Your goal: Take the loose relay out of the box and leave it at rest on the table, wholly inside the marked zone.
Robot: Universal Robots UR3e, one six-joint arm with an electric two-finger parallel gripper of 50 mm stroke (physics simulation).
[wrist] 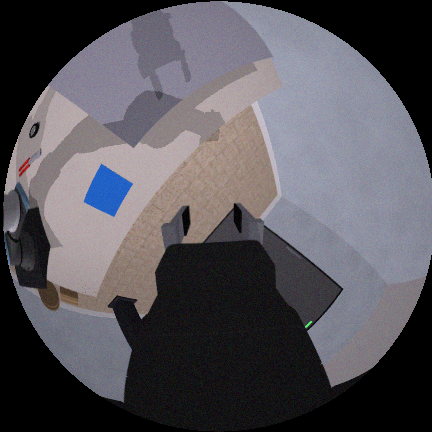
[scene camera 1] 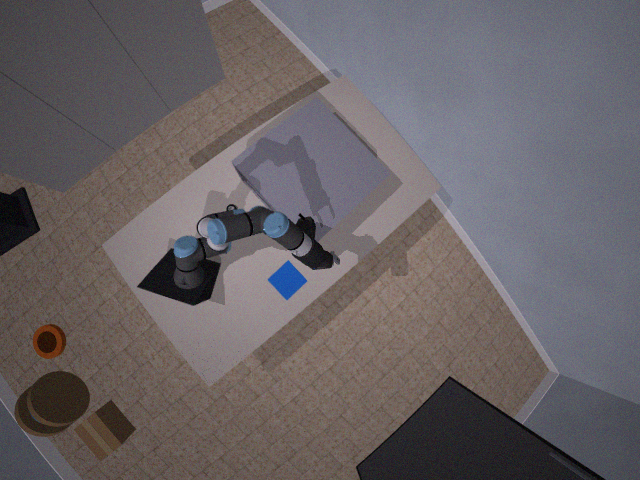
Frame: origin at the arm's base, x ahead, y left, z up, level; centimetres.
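Seen in the pictures: gripper, between the fingertips: (wrist: 211, 213) (scene camera 1: 331, 262); arm's base, origin of its link: (scene camera 1: 189, 277).
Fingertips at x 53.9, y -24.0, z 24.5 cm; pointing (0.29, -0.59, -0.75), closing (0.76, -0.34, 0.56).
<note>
Offsets run from my fingertips to a thing's top centre. "pt": to the spot under its first point. Level surfaces: height alone.
A large grey-lilac box {dx +17.7, dy +38.3, dz -16.0 cm} (scene camera 1: 346, 149) (wrist: 100, 65) stands on the pale table {dz -36.4 cm} (scene camera 1: 217, 341) (wrist: 75, 245). Its broad upper face shows as one plain surface with the arm's shadow on it. The relay does not show in either view. The marked zone, a blue square {pt dx -17.5, dy +0.5, dz -36.2 cm} (scene camera 1: 287, 280) (wrist: 108, 190), lies flat on the table near its edge, between the arm's base and the box's near corner. My gripper (scene camera 1: 336, 258) (wrist: 211, 213) is open and empty. It hangs above the table's edge beside the zone, clear of the box, and its fingers point outward past the table.
A small black ring {dx -23.9, dy +45.0, dz -34.5 cm} (scene camera 1: 231, 208) (wrist: 34, 130) and a red-striped item (wrist: 24, 167) lie on the table, between the arm's base and the box. A dark cabinet (scene camera 1: 465, 434) (wrist: 305, 275) stands off the table. An orange pot (scene camera 1: 61, 341) and a round brown stool (scene camera 1: 59, 397) stand on the floor.
</note>
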